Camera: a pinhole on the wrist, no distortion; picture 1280 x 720 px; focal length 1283.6 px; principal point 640.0 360.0 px. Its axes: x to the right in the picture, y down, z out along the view. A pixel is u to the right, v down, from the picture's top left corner.
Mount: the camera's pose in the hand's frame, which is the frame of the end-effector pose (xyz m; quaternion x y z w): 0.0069 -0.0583 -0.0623 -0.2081 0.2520 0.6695 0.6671
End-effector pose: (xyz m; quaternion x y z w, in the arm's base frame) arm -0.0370 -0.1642 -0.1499 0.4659 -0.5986 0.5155 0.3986
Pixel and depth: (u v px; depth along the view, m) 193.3 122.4 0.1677
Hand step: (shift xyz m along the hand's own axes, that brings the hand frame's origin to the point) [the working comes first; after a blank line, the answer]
In the camera's frame: -0.0584 -0.0310 0.1677

0.0489 -0.0017 0.1036
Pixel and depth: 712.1 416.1 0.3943
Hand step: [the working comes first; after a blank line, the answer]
In the camera's frame: 0.0221 0.0172 0.3943

0.0119 0.2020 0.2352
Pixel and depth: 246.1 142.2 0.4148
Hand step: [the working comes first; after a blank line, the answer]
In the camera's frame: -0.1273 -0.0704 0.4148

0.1040 0.0953 0.3380
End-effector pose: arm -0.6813 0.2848 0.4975 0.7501 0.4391 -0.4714 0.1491
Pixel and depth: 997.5 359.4 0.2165
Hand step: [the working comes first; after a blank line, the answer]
In the camera's frame: 0.0603 -0.0001 0.2165

0.0181 0.1224 0.0709
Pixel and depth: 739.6 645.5 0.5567
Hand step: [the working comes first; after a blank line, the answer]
In the camera's frame: 0.0432 0.1238 0.5567

-0.0856 0.3202 0.3563
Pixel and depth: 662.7 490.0 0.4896
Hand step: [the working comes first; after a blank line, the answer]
In the camera's frame: 0.0087 0.0496 0.4896

-0.0146 0.2505 0.3204
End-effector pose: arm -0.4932 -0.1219 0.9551 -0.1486 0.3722 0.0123 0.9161
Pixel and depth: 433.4 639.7 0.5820
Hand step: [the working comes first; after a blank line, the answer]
In the camera's frame: -0.0937 0.1268 0.5820

-0.0840 0.2280 0.4606
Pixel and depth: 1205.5 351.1 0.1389
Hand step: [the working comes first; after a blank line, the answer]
In the camera's frame: 0.0612 -0.0010 0.1389

0.0144 0.0754 0.0092
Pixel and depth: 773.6 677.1 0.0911
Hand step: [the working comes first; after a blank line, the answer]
In the camera's frame: 0.0095 0.0225 0.0911

-0.0105 0.0056 0.0049
